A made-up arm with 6 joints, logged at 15 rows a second.
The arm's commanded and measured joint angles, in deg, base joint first. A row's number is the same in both.
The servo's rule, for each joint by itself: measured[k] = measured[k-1] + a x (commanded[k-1-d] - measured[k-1]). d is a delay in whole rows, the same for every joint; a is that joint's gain. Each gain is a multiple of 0.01, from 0.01 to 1. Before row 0 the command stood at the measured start. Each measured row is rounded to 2 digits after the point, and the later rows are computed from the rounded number. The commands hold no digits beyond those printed.
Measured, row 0: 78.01 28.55 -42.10 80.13 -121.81 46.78
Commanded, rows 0 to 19: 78.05 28.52 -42.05 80.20 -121.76 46.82; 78.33 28.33 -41.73 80.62 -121.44 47.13; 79.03 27.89 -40.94 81.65 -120.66 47.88; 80.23 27.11 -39.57 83.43 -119.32 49.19; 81.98 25.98 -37.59 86.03 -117.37 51.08; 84.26 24.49 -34.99 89.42 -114.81 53.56; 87.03 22.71 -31.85 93.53 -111.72 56.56; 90.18 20.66 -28.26 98.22 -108.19 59.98; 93.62 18.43 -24.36 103.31 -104.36 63.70; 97.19 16.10 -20.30 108.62 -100.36 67.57; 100.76 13.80 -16.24 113.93 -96.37 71.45; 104.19 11.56 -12.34 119.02 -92.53 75.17; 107.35 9.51 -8.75 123.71 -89.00 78.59; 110.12 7.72 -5.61 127.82 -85.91 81.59; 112.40 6.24 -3.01 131.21 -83.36 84.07; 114.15 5.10 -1.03 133.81 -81.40 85.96; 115.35 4.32 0.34 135.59 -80.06 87.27; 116.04 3.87 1.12 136.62 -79.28 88.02; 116.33 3.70 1.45 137.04 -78.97 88.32; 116.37 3.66 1.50 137.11 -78.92 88.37
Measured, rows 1 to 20: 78.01 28.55 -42.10 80.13 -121.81 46.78; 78.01 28.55 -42.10 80.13 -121.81 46.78; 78.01 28.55 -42.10 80.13 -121.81 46.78; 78.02 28.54 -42.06 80.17 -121.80 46.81; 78.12 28.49 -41.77 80.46 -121.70 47.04; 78.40 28.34 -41.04 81.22 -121.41 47.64; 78.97 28.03 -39.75 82.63 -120.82 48.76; 79.90 27.52 -37.85 84.81 -119.85 50.43; 81.25 26.76 -35.33 87.76 -118.44 52.68; 83.04 25.75 -32.27 91.45 -116.56 55.47; 85.25 24.48 -28.74 95.78 -114.22 58.72; 87.84 22.97 -24.89 100.60 -111.46 62.31; 90.74 21.25 -20.85 105.73 -108.35 66.10; 93.85 19.39 -16.79 110.98 -105.00 69.95; 97.06 17.43 -12.87 116.13 -101.51 73.71; 100.25 15.45 -9.24 120.98 -98.01 77.22; 103.31 13.52 -6.05 125.36 -94.62 80.37; 106.13 11.70 -3.37 129.10 -91.47 83.03; 108.62 10.05 -1.31 132.11 -88.65 85.14; 110.71 8.62 0.14 134.34 -86.24 86.67
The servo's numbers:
d 3
a 0.31 0.25 0.88 0.64 0.28 0.72

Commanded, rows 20 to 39: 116.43 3.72 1.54 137.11 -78.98 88.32; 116.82 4.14 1.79 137.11 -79.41 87.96; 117.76 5.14 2.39 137.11 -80.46 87.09; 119.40 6.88 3.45 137.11 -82.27 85.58; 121.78 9.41 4.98 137.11 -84.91 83.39; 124.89 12.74 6.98 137.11 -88.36 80.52; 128.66 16.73 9.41 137.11 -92.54 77.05; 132.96 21.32 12.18 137.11 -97.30 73.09; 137.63 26.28 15.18 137.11 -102.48 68.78; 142.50 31.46 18.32 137.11 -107.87 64.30; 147.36 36.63 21.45 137.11 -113.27 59.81; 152.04 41.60 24.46 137.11 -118.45 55.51; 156.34 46.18 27.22 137.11 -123.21 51.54; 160.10 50.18 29.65 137.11 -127.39 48.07; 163.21 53.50 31.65 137.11 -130.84 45.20; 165.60 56.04 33.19 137.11 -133.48 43.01; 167.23 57.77 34.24 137.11 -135.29 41.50; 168.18 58.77 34.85 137.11 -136.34 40.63; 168.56 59.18 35.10 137.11 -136.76 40.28; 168.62 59.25 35.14 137.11 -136.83 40.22
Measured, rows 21 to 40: 112.36 7.43 1.00 135.80 -84.29 87.64; 113.59 6.50 1.40 136.59 -82.80 88.13; 114.45 5.79 1.49 136.92 -81.71 88.30; 115.06 5.27 1.53 137.04 -80.95 88.31; 115.61 4.99 1.76 137.08 -80.52 88.06; 116.28 5.03 2.31 137.10 -80.50 87.36; 117.25 5.49 3.31 137.11 -81.00 86.08; 118.65 6.47 4.78 137.11 -82.09 84.14; 120.58 8.04 6.72 137.11 -83.85 81.53; 123.08 10.21 9.09 137.11 -86.28 78.30; 126.14 12.99 11.81 137.11 -89.37 74.55; 129.70 16.31 14.78 137.11 -93.04 70.40; 133.67 20.10 17.90 137.11 -97.19 66.01; 137.91 24.23 21.02 137.11 -101.69 61.55; 142.29 28.57 24.05 137.11 -106.38 57.20; 146.65 32.97 26.84 137.11 -111.09 53.12; 150.82 37.27 29.31 137.11 -115.65 49.48; 154.66 41.33 31.37 137.11 -119.90 46.40; 158.05 45.01 32.97 137.11 -123.70 43.96; 160.90 48.20 34.09 137.11 -126.95 42.19
